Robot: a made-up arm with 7 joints. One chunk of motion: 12 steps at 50 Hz.
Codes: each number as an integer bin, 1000 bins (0 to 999) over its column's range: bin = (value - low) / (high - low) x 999, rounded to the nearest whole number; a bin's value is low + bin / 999 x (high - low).
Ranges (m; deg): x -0.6..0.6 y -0.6..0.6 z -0.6..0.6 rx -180..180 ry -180..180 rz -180..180
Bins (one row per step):
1: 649 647 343 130 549 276
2: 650 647 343 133 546 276
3: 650 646 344 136 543 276
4: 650 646 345 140 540 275
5: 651 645 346 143 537 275
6: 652 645 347 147 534 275
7: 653 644 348 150 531 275
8: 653 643 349 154 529 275
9: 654 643 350 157 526 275
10: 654 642 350 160 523 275
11: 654 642 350 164 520 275
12: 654 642 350 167 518 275
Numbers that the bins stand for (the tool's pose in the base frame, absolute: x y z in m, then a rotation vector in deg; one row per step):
1: 0.1796 0.1772 -0.1880 -133.15 17.84 -80.54
2: 0.1808 0.1772 -0.1880 -132.07 16.76 -80.54
3: 0.1808 0.1760 -0.1868 -130.99 15.68 -80.54
4: 0.1808 0.1760 -0.1856 -129.55 14.59 -80.90
5: 0.1820 0.1748 -0.1844 -128.47 13.51 -80.90
6: 0.1832 0.1748 -0.1832 -127.03 12.43 -80.90
7: 0.1844 0.1736 -0.1820 -125.95 11.35 -80.90
8: 0.1844 0.1724 -0.1808 -124.50 10.63 -80.90
9: 0.1856 0.1724 -0.1796 -123.42 9.55 -80.90
10: 0.1856 0.1712 -0.1796 -122.34 8.47 -80.90
11: 0.1856 0.1712 -0.1796 -120.90 7.39 -80.90
12: 0.1856 0.1712 -0.1796 -119.82 6.67 -80.90

